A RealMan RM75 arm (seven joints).
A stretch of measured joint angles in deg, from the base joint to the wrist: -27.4, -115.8, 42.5, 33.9, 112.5, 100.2, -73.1; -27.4, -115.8, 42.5, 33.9, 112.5, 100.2, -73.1; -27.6, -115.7, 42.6, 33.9, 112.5, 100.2, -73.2; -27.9, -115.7, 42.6, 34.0, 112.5, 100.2, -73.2; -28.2, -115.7, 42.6, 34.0, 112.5, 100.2, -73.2; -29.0, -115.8, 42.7, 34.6, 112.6, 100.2, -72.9; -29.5, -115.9, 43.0, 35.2, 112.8, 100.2, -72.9; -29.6, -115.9, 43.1, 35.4, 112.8, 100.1, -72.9; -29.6, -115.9, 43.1, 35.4, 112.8, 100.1, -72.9; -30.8, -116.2, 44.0, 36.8, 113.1, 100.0, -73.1; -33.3, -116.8, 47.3, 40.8, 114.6, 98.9, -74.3; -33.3, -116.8, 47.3, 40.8, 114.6, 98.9, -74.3; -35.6, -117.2, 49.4, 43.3, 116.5, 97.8, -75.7; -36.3, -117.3, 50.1, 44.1, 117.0, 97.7, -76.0; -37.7, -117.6, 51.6, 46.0, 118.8, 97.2, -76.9
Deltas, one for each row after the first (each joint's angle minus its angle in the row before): 0.0, 0.0, 0.0, 0.0, 0.0, 0.0, 0.0; -0.2, 0.1, 0.1, 0.0, 0.0, 0.0, -0.1; -0.3, 0.0, 0.0, 0.1, 0.0, 0.0, 0.0; -0.3, 0.0, 0.0, 0.0, 0.0, 0.0, 0.0; -0.8, -0.1, 0.1, 0.6, 0.1, 0.0, 0.3; -0.5, -0.1, 0.3, 0.6, 0.2, 0.0, 0.0; -0.1, 0.0, 0.1, 0.2, 0.0, -0.1, 0.0; 0.0, 0.0, 0.0, 0.0, 0.0, 0.0, 0.0; -1.2, -0.3, 0.9, 1.4, 0.3, -0.1, -0.2; -2.5, -0.6, 3.3, 4.0, 1.5, -1.1, -1.2; 0.0, 0.0, 0.0, 0.0, 0.0, 0.0, 0.0; -2.3, -0.4, 2.1, 2.5, 1.9, -1.1, -1.4; -0.7, -0.1, 0.7, 0.8, 0.5, -0.1, -0.3; -1.4, -0.3, 1.5, 1.9, 1.8, -0.5, -0.9
